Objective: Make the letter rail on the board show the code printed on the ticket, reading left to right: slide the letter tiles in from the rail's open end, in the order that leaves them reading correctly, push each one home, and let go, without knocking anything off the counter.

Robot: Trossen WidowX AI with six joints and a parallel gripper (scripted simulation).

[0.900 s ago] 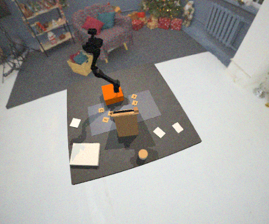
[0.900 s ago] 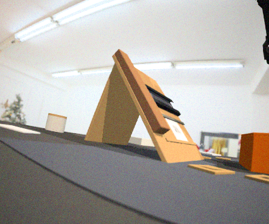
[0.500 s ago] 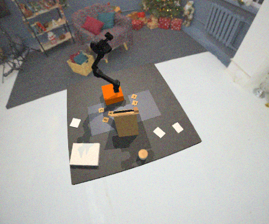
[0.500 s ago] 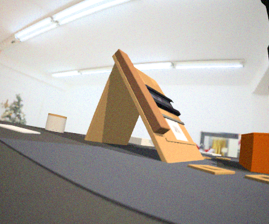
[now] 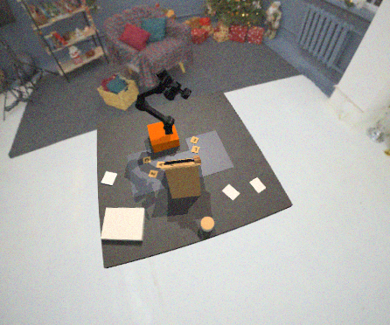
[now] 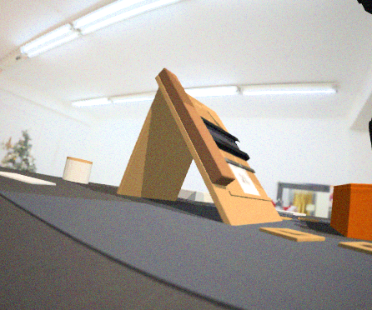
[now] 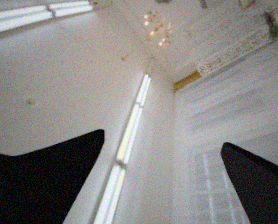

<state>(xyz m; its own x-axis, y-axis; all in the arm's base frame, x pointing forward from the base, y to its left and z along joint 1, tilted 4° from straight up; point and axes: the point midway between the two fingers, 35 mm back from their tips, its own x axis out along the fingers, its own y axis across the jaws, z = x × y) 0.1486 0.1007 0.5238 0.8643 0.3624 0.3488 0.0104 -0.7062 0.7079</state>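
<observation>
My gripper tip is 90 mm short of the white ticket, 100 mm to the left of it and 530 mm above it. From my gripper tip the other things lie so: small cylinder (560 mm ahead, 10 mm to the left, 580 mm below).
</observation>
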